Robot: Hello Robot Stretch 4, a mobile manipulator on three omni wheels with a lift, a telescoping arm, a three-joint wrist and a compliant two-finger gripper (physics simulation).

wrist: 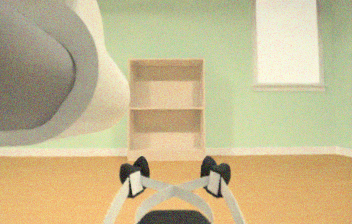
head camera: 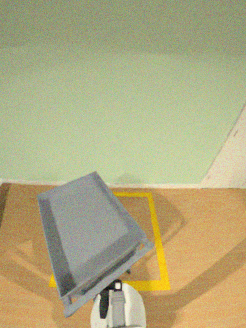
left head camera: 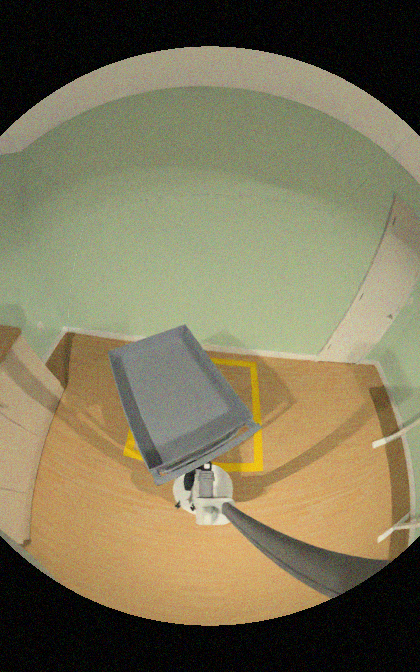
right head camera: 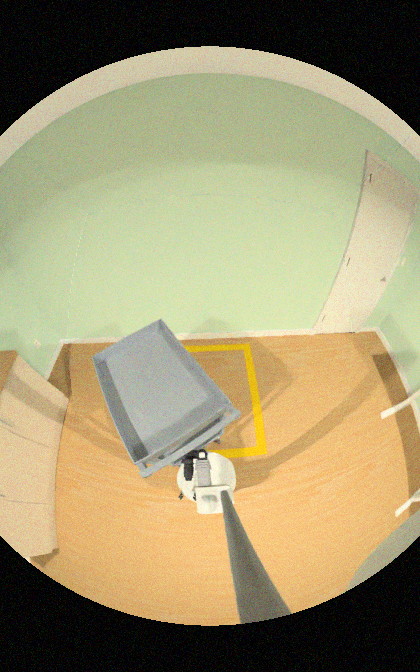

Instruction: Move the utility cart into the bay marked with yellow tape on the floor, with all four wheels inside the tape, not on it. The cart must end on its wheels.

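Frame: origin at the robot's base, x ahead, y left, z up, level; metres.
Seen in the pictures: gripper, fingertip midpoint: (wrist: pixel 175 169) (left head camera: pixel 184 510) (right head camera: pixel 187 500).
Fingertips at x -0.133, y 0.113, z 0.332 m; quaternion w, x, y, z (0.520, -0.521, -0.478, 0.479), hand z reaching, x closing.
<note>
Pixels of each thing's top centre, then the offset from my fingertips to it. "pt": a spot on its surface instead.
- grey utility cart, surface spot: (left head camera: pixel 180 395) (head camera: pixel 93 222) pt 0.586 m ahead, 0.033 m left, 0.435 m up
- small dark wheel, top centre: (right head camera: pixel 215 437) (head camera: pixel 127 267) 0.450 m ahead, 0.209 m right, 0.267 m down
The grey utility cart (head camera: pixel 90 225) (left head camera: pixel 180 395) (right head camera: pixel 155 395) appears upright, seen from above, turned at an angle to the yellow tape bay (head camera: pixel 159 240) (left head camera: pixel 257 400) (right head camera: pixel 256 400). Its top tray covers the bay's left part. One small dark wheel (head camera: pixel 128 271) (right head camera: pixel 217 441) shows under its near right corner, inside the front tape line in the head view; the other wheels are hidden. The cart's near end is right by my base and wrist, and I cannot tell if they touch. My gripper (wrist: pixel 175 169) is open and empty, fingers apart, facing away from the cart.
A wall with a white baseboard runs behind the bay. A cabinet (left head camera: pixel 20 450) (right head camera: pixel 30 450) stands left, a door (head camera: pixel 232 150) (left head camera: pixel 367 295) (right head camera: pixel 370 250) is back right, and white table feet (left head camera: pixel 395 436) (right head camera: pixel 397 407) are right. The wrist view shows a bookshelf (wrist: pixel 167 155) across the room.
</note>
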